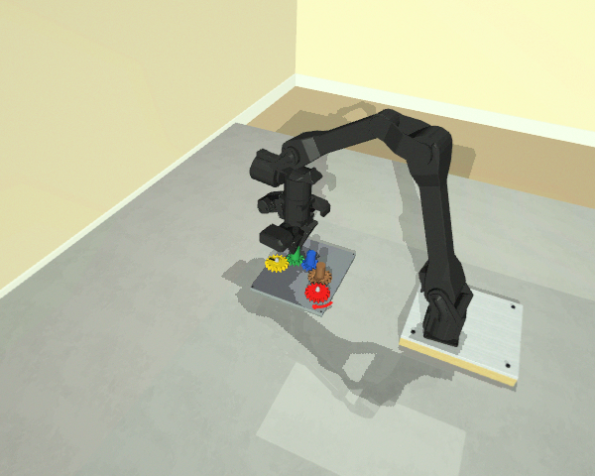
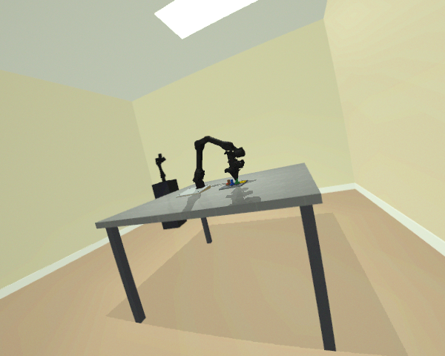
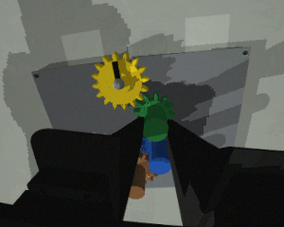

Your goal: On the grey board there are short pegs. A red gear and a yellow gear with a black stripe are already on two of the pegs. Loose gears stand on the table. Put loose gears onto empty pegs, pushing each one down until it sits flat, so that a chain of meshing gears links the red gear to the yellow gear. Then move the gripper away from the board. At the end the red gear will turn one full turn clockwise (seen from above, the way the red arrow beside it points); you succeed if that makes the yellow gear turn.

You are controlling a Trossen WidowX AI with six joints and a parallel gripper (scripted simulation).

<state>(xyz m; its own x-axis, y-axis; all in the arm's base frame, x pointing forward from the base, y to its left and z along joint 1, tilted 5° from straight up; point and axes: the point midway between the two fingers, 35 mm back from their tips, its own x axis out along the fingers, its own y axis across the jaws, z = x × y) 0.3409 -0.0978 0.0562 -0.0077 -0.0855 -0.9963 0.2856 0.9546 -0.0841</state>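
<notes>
The green gear lies 1 cm below my gripper tip. From my gripper tip the other things lie so: blue gear: 4 cm behind, 2 cm below; yellow gear: 3 cm ahead, 3 cm to the left, 2 cm below; brown gear: 7 cm behind, 3 cm to the left, 2 cm below.
</notes>
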